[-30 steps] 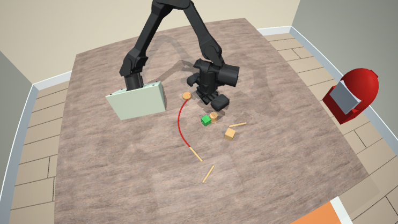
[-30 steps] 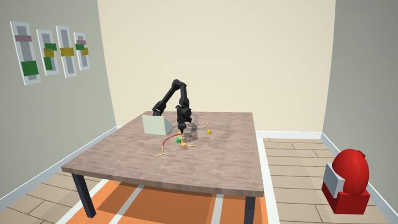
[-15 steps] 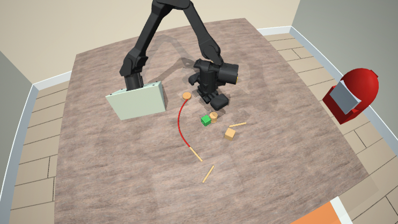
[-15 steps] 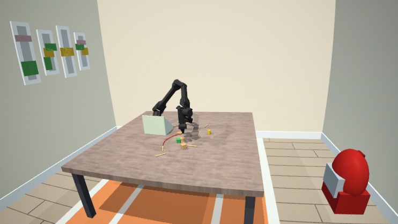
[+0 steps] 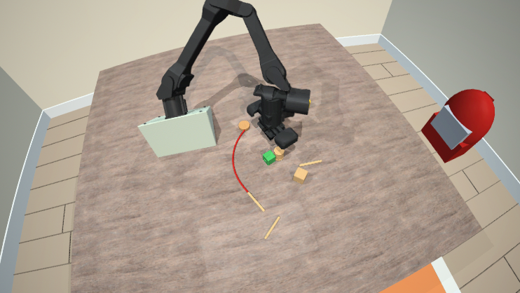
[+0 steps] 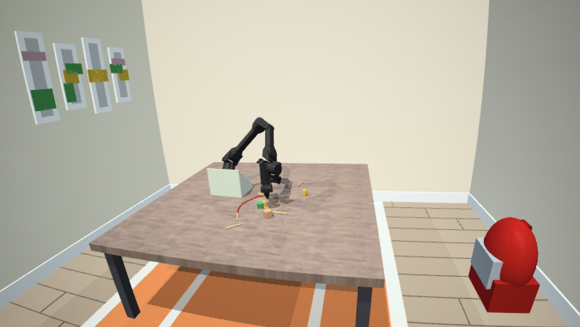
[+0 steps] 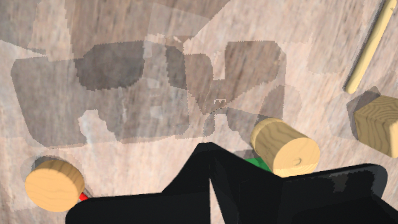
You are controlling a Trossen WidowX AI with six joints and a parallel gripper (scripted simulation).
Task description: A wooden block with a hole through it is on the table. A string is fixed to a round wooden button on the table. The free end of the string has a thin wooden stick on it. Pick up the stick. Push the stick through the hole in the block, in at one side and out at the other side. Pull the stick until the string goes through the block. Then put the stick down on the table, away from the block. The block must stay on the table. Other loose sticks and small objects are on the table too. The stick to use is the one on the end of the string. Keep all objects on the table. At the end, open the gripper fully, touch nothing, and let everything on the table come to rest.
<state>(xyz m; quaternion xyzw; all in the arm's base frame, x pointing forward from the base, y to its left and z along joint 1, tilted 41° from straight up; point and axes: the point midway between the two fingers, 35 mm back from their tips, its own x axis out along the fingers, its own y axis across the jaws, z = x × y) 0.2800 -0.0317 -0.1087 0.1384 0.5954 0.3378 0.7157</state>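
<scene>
My gripper tip is 10 mm short of the wooden cylinder, 60 mm to the left of it and 10 mm above it. Also, from my gripper tip: green block 30 mm behind, 60 mm to the right, 10 mm below; round wooden button 70 mm behind, 100 mm to the left, 20 mm below; wooden cube 50 mm ahead, 150 mm to the right, 10 mm below.
</scene>
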